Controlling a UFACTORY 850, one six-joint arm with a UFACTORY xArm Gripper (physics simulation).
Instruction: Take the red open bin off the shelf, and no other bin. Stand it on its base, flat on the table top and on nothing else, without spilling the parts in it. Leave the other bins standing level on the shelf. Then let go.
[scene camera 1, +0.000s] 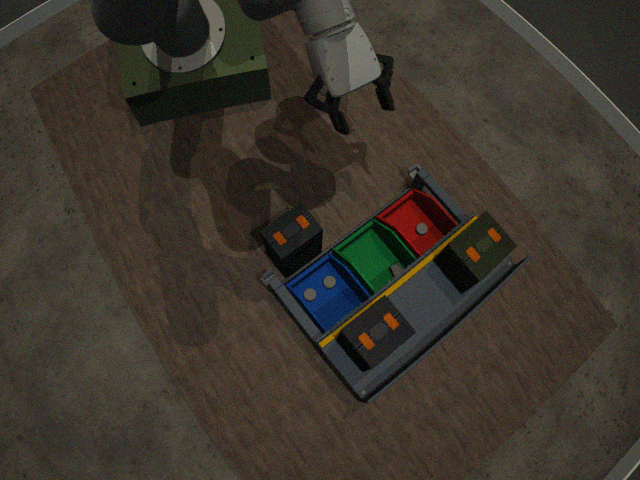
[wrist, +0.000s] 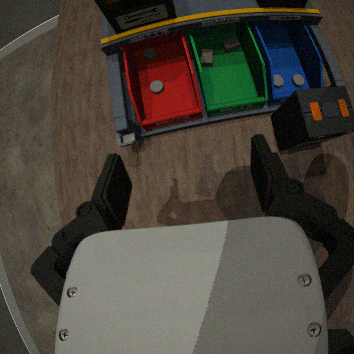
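The red open bin (scene camera 1: 408, 222) (wrist: 175, 102) stands in the shelf (scene camera 1: 298, 310) (wrist: 117, 95), at the end of the row. Round grey parts lie in it; two show in the wrist view. The green bin (scene camera 1: 369, 255) (wrist: 232, 82) is beside it, with grey blocky parts inside. The blue bin (scene camera 1: 333, 304) (wrist: 287, 55) is at the other end, with two round parts. My gripper (scene camera 1: 367, 119) (wrist: 186, 160) is open and empty, above the table top and apart from the shelf, on the side of the bins' low fronts.
A dark case with orange latches (scene camera 1: 292, 235) (wrist: 327, 117) stands on the table top (scene camera 1: 268, 372) (wrist: 80, 100) in front of the blue bin. Two similar cases (scene camera 1: 379, 330) (scene camera 1: 483, 245) sit on the shelf behind the yellow strip (scene camera 1: 398, 284) (wrist: 210, 16). The green robot base (scene camera 1: 196, 98) is at upper left.
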